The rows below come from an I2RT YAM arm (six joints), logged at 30 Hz.
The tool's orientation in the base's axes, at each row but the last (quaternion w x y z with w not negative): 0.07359, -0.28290, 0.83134, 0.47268; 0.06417, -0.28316, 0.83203, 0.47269; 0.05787, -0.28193, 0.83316, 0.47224; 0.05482, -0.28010, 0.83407, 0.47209; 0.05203, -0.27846, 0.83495, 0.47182; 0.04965, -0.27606, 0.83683, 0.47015; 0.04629, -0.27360, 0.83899, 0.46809
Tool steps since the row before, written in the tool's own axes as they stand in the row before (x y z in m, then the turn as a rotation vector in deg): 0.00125, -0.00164, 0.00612, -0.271, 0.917, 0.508; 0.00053, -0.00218, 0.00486, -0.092, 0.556, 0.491; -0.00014, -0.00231, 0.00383, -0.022, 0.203, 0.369; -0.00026, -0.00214, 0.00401, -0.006, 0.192, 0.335; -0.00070, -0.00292, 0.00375, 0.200, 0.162, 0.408; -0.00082, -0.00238, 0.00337, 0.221, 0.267, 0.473; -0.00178, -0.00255, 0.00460, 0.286, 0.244, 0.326
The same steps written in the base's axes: -0.00104, 0.00392, -0.00503, -0.344, 0.889, 0.513; -0.00006, 0.00293, -0.00448, -0.298, 0.660, 0.184; 0.00068, 0.00228, -0.00379, -0.151, 0.392, -0.041; 0.00063, 0.00254, -0.00373, -0.153, 0.353, -0.036; 0.00143, 0.00219, -0.00403, -0.323, 0.315, -0.171; 0.00131, 0.00212, -0.00339, -0.406, 0.402, -0.135; 0.00197, 0.00342, -0.00391, -0.423, 0.246, -0.092
